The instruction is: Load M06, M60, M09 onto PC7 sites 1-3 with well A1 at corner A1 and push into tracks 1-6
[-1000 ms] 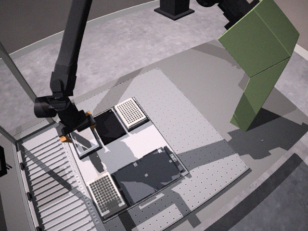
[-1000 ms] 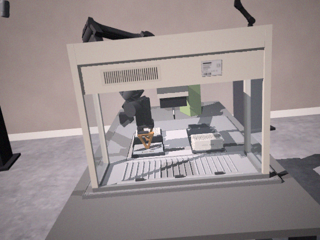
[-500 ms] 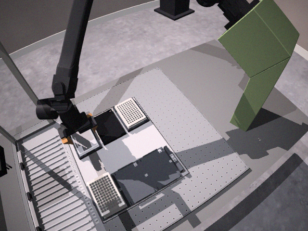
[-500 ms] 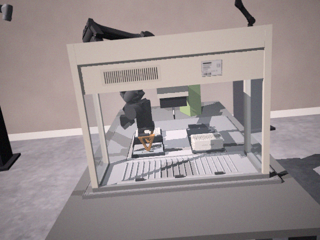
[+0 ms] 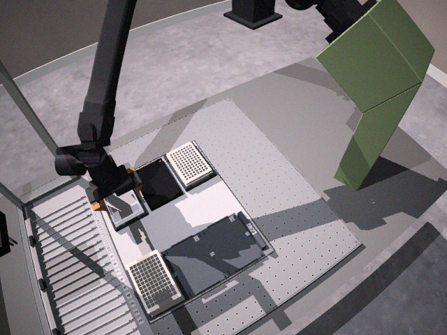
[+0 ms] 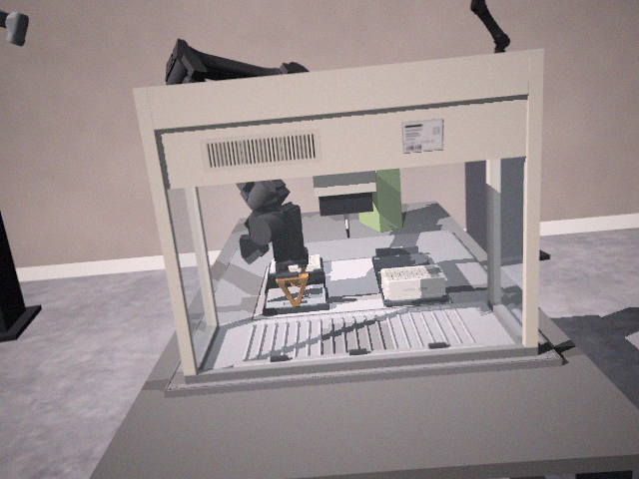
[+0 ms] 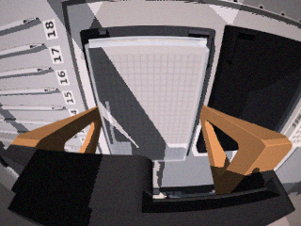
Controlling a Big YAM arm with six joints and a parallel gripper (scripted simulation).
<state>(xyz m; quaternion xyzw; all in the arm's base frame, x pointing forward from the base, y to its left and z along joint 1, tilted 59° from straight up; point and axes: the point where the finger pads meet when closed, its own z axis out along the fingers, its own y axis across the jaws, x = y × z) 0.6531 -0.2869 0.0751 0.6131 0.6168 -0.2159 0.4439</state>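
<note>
Now: hand 2 cm above the dark nest S3. The rest, counted from my hand: nest S2: 11 cm behind, 1 cm to the left, 2 cm below; then dark nest S1: 21 cm behind, 3 cm to the left, 2 cm below; then dark carrier PC7: 5 cm behind, 27 cm to the left, 1 cm below.
</note>
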